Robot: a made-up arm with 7 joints.
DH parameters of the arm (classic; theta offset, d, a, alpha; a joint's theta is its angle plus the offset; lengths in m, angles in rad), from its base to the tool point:
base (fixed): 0 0.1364 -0.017 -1.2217
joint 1: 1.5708 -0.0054 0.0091 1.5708
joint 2: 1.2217 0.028 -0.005 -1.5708
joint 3: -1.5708 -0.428 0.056 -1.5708
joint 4: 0 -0.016 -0.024 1.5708
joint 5: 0 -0.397 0.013 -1.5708
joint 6: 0 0.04 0.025 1.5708
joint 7: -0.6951 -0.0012 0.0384 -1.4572
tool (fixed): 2.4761 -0.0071 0 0
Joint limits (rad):
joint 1: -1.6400..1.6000
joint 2: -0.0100..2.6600
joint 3: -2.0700..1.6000
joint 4: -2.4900..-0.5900
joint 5: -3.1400..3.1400
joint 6: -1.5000..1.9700
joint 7: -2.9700..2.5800
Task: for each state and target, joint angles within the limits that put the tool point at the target. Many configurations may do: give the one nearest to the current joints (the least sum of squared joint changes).
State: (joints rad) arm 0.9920 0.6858 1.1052 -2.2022 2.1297 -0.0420 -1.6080
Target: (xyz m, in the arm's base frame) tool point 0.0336 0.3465 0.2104
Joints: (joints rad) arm 0.9537 0.8140 1.4961 -2.4730 2.1099 -0.0442 -1.5561
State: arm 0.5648 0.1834 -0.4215 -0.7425 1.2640 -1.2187 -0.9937
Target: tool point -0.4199 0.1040 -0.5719
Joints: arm 0.8496 0.3044 -0.4188 -0.5900 1.2780 -1.2125 -1.0542
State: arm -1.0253 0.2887 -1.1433 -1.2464 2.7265 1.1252 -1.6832
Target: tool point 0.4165 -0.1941 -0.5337
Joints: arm -0.5419 0.1659 -1.2799 -0.6735 2.7161 1.1058 -1.5735
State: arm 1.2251 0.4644 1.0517 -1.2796 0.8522 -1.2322 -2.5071
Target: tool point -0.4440 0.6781 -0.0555
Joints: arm 1.0942 0.8132 1.0136 -0.7845 0.9285 -1.2319 -2.5124
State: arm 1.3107 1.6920 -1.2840 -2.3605 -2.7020 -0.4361 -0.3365
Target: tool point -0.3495 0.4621 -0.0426
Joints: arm 1.1814 1.9230 -1.1441 -1.8792 -2.7434 -0.4037 -0.3157
